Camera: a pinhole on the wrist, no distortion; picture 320 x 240 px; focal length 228.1 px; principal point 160.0 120.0 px. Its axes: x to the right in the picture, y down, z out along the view. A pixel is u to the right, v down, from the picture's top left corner.
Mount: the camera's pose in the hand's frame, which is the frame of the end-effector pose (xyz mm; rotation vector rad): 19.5 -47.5 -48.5 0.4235 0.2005 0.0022
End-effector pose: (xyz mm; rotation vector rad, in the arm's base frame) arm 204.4 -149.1 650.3 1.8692 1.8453 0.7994
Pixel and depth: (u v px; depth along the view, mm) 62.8 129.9 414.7
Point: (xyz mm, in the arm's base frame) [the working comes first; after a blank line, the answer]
In the camera's frame: -176.7 18.0 414.7

279.5 -168.7 232.9
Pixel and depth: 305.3 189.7 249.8
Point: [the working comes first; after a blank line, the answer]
In the camera's frame: 159.1 76.3 249.8

253.4 99.8 498.6
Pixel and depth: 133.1 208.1 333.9
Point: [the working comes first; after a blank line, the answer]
In the camera's frame: -39.4 129.0 333.9

349.1 -60.0 377.9
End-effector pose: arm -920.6 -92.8 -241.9 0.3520 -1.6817 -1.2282
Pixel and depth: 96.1 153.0 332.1
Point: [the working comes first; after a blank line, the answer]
In the camera's frame: -93.0 48.0 332.1

-1197.3 6.7 -366.6
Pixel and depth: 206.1 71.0 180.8
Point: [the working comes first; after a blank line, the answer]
In the camera's frame: 36.5 -38.8 180.8

-1083.3 -173.8 -325.5
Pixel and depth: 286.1 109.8 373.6
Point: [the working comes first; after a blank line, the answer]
In the camera's frame: 206.5 -16.7 373.6

-1318.3 -257.0 -259.3
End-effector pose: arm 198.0 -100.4 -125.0 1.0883 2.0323 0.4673
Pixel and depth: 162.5 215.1 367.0
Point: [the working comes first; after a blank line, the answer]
In the camera's frame: 4.0 153.0 367.0

395.1 -62.6 -423.7
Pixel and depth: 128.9 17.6 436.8
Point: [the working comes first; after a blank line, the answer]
In the camera's frame: -59.6 -196.1 436.8

175.1 -310.2 -568.8
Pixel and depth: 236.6 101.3 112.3
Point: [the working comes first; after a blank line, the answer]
In the camera's frame: 37.7 -9.2 112.3

148.8 -94.7 -248.6
